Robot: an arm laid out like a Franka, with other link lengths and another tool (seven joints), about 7 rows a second.
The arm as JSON. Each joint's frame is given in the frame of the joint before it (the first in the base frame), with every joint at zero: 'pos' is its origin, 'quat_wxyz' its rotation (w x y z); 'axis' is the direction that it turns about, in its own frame. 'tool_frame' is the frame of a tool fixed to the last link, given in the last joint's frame.
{
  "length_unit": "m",
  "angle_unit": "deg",
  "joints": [
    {
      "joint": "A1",
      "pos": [
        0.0,
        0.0,
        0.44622
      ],
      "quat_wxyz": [
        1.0,
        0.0,
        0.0,
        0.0
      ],
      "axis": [
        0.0,
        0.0,
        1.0
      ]
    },
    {
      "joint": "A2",
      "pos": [
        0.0,
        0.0,
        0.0
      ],
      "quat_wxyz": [
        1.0,
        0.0,
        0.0,
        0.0
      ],
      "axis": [
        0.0,
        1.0,
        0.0
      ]
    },
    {
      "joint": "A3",
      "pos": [
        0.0,
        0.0,
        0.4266
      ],
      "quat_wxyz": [
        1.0,
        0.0,
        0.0,
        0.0
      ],
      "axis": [
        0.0,
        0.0,
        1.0
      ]
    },
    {
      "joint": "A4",
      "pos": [
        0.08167,
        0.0,
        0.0
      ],
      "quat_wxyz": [
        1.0,
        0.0,
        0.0,
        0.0
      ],
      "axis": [
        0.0,
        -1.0,
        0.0
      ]
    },
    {
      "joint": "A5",
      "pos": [
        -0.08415,
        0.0,
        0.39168
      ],
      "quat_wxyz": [
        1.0,
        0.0,
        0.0,
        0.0
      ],
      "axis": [
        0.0,
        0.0,
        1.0
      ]
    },
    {
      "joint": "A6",
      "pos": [
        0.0,
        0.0,
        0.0
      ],
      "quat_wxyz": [
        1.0,
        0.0,
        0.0,
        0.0
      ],
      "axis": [
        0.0,
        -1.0,
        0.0
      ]
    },
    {
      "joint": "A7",
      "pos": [
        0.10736,
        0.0,
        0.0
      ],
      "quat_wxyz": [
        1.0,
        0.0,
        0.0,
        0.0
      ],
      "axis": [
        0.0,
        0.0,
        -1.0
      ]
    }
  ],
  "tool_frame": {
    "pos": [
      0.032,
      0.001,
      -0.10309
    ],
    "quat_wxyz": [
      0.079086,
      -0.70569,
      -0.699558,
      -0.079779
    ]
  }
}
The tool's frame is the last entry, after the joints.
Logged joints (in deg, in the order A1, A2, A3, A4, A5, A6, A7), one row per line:
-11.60 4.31 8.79 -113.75 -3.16 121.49 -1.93
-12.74 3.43 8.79 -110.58 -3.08 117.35 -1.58
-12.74 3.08 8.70 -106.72 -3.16 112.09 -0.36
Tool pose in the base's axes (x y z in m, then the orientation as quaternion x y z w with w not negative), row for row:
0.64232 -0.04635 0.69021 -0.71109 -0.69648 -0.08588 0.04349
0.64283 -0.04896 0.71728 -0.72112 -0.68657 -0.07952 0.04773
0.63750 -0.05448 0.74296 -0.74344 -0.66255 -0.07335 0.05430
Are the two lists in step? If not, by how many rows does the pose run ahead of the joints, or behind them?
The pose runs 1 row ahead of the joints: the pose in row i belongs to the joints in row i + 1.
